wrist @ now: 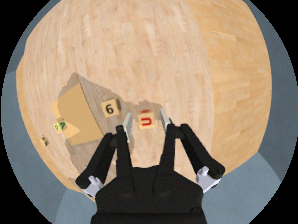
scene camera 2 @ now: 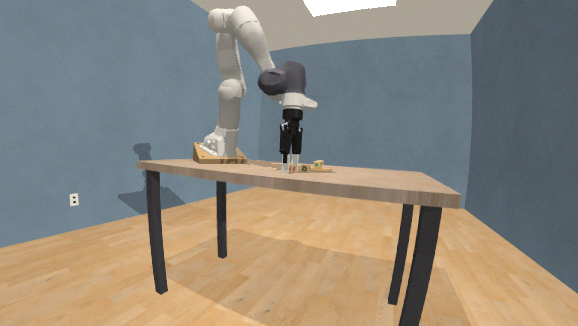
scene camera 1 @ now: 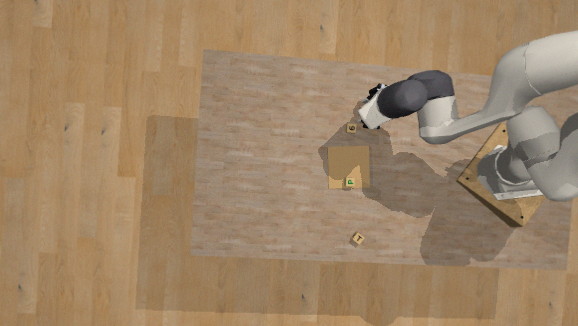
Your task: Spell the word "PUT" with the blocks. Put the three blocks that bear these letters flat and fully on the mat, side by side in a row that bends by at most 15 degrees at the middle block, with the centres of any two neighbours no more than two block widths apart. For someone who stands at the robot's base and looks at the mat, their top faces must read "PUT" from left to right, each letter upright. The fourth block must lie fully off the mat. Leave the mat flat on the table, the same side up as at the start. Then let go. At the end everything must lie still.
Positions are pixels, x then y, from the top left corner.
Labels:
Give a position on a tan mat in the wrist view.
73, 106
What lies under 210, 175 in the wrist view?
My gripper.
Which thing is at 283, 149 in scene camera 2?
My gripper.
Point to a tan mat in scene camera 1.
344, 161

